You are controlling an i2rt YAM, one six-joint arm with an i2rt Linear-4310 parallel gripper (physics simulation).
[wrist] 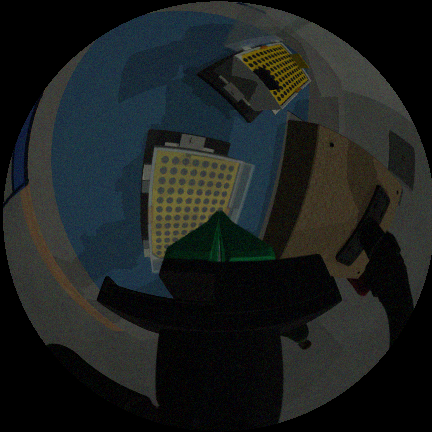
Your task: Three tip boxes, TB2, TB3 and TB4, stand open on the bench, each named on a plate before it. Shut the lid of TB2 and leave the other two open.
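Places are measured from the arm's base along level axes (x ahead, y left, z up), in centimetres.
Pixels of known places: gripper, fingertip midpoint: (218, 216); arm's base, link origin: (365, 228).
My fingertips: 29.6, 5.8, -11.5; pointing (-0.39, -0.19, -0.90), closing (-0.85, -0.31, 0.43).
Ahead of a thing's pixels: the offset from my fingertips to its top centre, as dx, dy, dz. Level surfaces: height alone.
A tip box @[+0.7, +0.9, -0.1] (192, 195) with a yellow, holed top stands in a dark holder in the middle of the wrist view. Its top looks pale and hazy, as if under a clear cover, with a clear strip along its right side; whether its lid is fully down is not certain. A second tip box @[-2.8, -20.6, -0.4] (287, 65) at the upper right has a brighter yellow top with dark holes; its lid is hard to make out. No name can be read, and a third tip box does not show. My gripper (218, 216) is shut and empty, its green tips in front of the middle box's lower right part.
A brown board (325, 195) with a black handle (364, 227) stands at the right, beside the blue mat @[dz -7.8] (95, 165). A dark, jointed shape (392, 280) is by the handle. A dark blue panel (22, 150) shows at the far left edge.
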